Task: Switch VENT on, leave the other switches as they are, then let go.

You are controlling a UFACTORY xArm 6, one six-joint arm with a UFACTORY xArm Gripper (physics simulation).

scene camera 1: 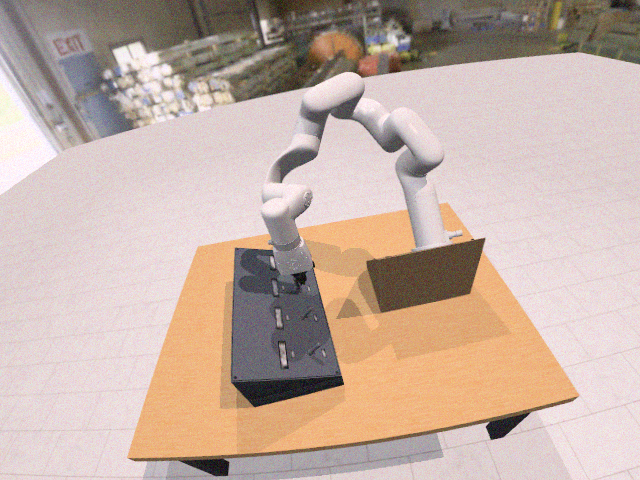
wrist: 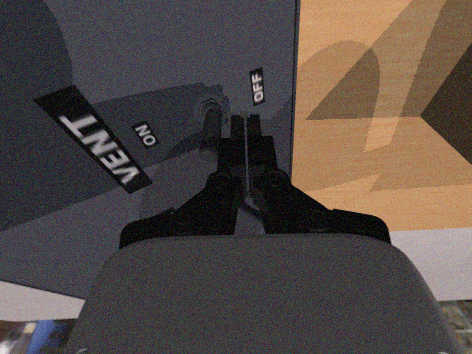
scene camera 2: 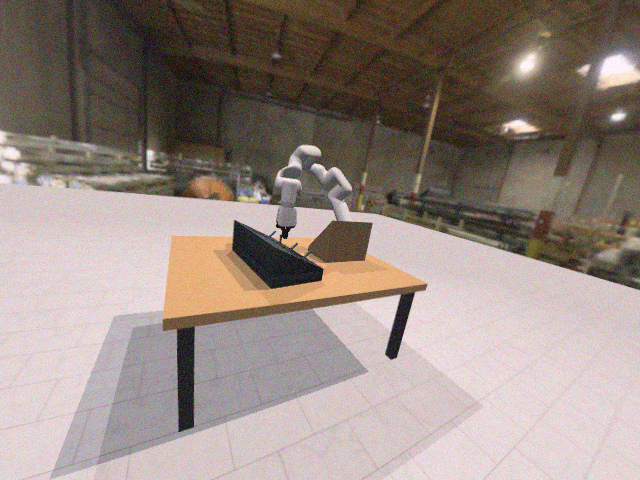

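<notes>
The dark switch panel stands on the table. In the wrist view the VENT label lies left, the ON label nearer the lever and the OFF label on the other side. The VENT lever is a short dark rod between ON and OFF, seen nearly end-on; its exact tilt is hard to tell. My gripper is shut and empty, low over the panel on the OFF side of the lever. Its left finger is close beside the lever; contact is unclear.
Two other levers rise from the panel nearer scene camera 1. Another lever shows at the panel's far end. A brown upright board stands on the wooden table, between panel and arm base.
</notes>
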